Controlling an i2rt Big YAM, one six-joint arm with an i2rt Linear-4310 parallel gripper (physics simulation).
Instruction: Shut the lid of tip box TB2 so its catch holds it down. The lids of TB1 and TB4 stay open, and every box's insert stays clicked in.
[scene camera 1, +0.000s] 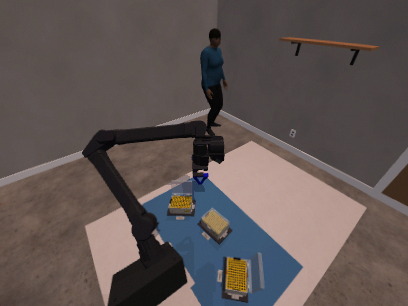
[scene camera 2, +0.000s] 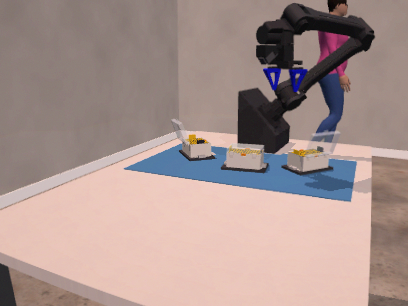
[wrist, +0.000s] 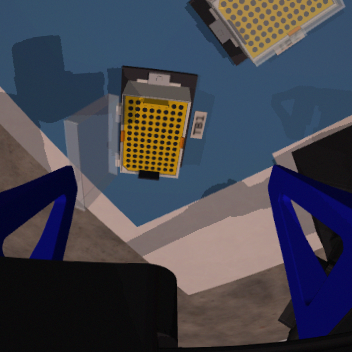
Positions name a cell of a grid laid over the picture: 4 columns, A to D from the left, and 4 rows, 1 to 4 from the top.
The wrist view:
my gripper: B2
blue mat: A1
tip box TB1: B1
